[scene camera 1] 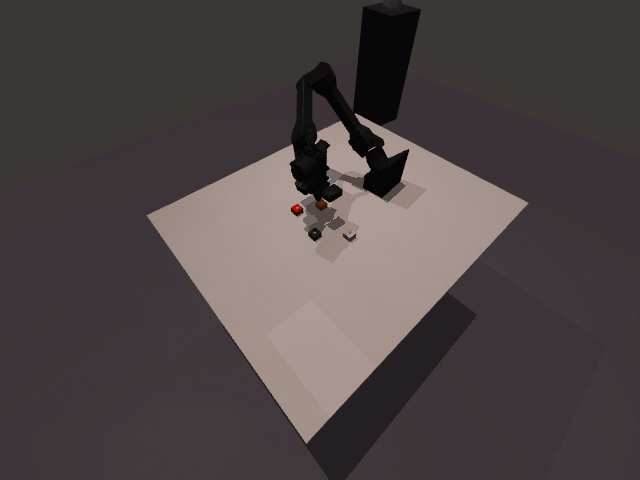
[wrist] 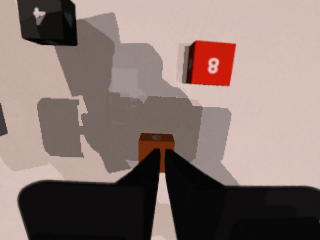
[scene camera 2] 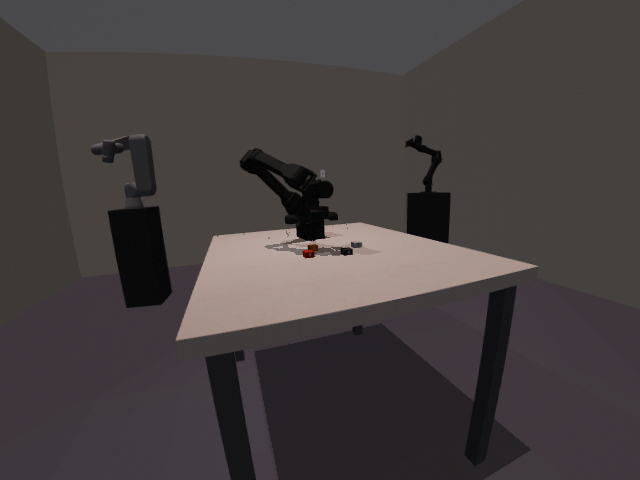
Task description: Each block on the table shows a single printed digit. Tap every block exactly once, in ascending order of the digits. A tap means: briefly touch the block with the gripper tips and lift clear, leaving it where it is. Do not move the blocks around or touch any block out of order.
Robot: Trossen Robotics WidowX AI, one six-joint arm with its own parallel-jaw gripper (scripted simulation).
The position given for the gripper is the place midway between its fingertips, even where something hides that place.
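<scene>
Shut and holding nothing, the gripper (scene camera 2: 312, 241) appears also in scene camera 1 (scene camera 1: 317, 200) and in the wrist view (wrist: 162, 154). An orange block (wrist: 148, 141) can be seen too.
</scene>
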